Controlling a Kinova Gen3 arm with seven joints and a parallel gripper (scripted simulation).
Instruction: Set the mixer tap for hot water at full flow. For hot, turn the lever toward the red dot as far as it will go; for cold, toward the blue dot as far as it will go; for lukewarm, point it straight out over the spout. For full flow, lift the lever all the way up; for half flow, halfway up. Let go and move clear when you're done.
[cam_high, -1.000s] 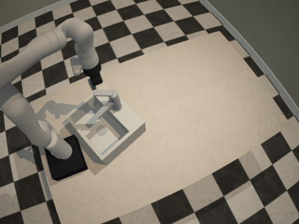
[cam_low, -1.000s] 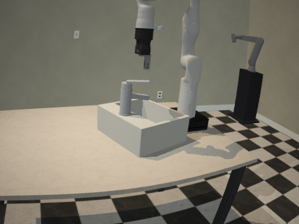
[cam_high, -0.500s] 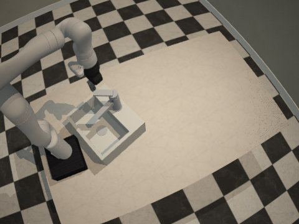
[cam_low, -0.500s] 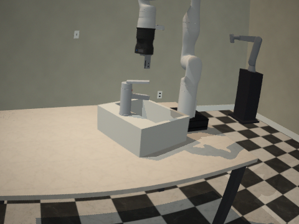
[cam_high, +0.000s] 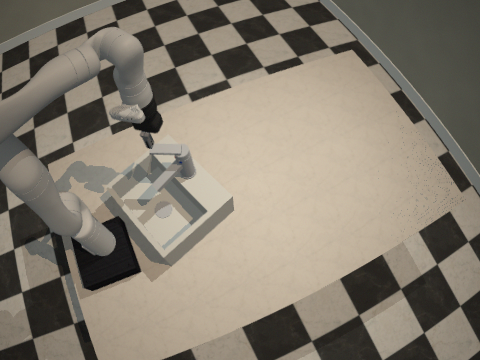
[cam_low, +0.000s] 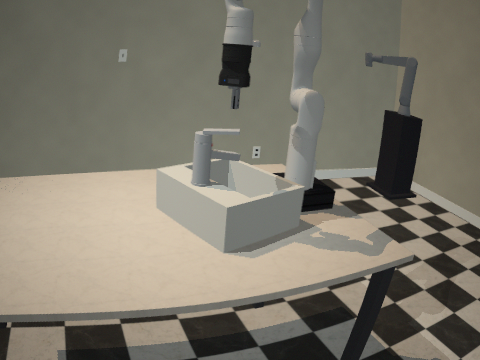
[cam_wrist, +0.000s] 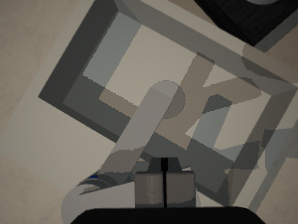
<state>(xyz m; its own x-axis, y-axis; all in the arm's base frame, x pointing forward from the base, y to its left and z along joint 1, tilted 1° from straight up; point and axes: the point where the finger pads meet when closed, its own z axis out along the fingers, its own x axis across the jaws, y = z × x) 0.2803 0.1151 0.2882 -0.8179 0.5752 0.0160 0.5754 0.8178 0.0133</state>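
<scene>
Right now my hand is 8 cm above the lever, 3 cm short of it and 1 cm to the right of it. From my hand the other things lie so: white sink basin: 31 cm below, 5 cm to the right, 3 cm behind.
</scene>
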